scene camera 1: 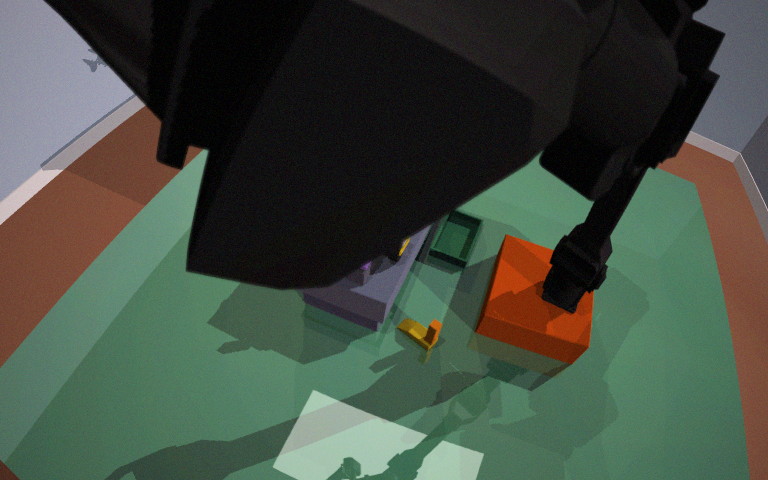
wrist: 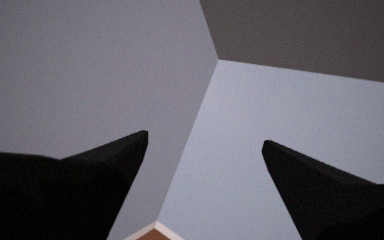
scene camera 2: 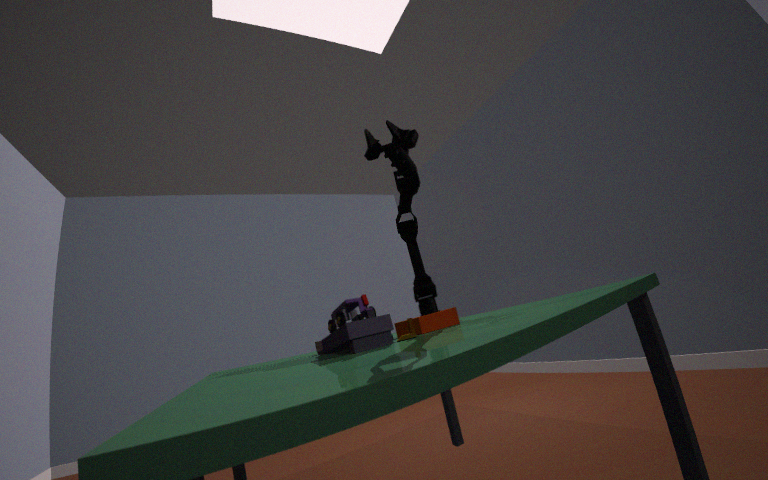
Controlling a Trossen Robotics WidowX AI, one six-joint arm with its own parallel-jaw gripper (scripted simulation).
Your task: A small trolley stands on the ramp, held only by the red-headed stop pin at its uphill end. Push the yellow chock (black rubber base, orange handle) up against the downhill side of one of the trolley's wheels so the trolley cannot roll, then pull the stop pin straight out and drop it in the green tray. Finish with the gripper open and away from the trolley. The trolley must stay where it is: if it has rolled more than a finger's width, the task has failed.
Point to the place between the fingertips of the gripper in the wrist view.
At 206,141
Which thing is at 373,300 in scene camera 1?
A grey ramp.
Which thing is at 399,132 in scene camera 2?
The gripper.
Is the gripper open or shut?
Open.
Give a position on a yellow chock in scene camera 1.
426,338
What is the gripper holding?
Nothing.
